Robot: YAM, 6 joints.
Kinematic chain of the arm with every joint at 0, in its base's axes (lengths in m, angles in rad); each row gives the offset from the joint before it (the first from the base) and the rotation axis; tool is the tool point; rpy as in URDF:
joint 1: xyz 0 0 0.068 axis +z
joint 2: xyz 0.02 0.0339 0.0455 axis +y
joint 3: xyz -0.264 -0.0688 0 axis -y
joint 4: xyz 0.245 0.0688 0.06 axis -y
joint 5: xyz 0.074 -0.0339 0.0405 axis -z
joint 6: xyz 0.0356 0 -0.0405 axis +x
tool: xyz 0 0 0 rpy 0 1.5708 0
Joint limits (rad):
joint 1: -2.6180..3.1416
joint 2: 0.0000..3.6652
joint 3: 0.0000..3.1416
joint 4: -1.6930..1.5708
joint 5: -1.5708..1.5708
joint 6: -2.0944..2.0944
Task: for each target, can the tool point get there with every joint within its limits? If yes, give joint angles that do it. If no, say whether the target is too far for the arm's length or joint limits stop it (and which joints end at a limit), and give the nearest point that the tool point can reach.
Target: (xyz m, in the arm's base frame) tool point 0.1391 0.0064 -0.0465
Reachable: yes | joints 0.2231 2.3995 0.2596 0.6089 0.7594 -0.0563
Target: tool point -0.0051 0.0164 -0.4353
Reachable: no: joint limits stop it (at a limit: joint 2) | nearest point -0.0217 0.0697 -0.3348 | short by 0.115 m
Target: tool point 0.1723 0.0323 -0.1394
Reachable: yes | joints 0.3551 2.8494 0.8112 -0.0120 0.9830 0.4190
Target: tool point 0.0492 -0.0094 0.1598
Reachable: yes | joints 0.5600 0.4827 0.2742 -1.3810 1.2782 0.7223
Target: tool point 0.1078 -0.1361 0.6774
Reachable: yes | joints 2.0721 1.0111 2.4131 0.5258 0.9572 0.9468
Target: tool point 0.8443 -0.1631 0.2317
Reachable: no: too far | nearest point 0.6281 -0.1213 0.2007 | short by 0.222 m
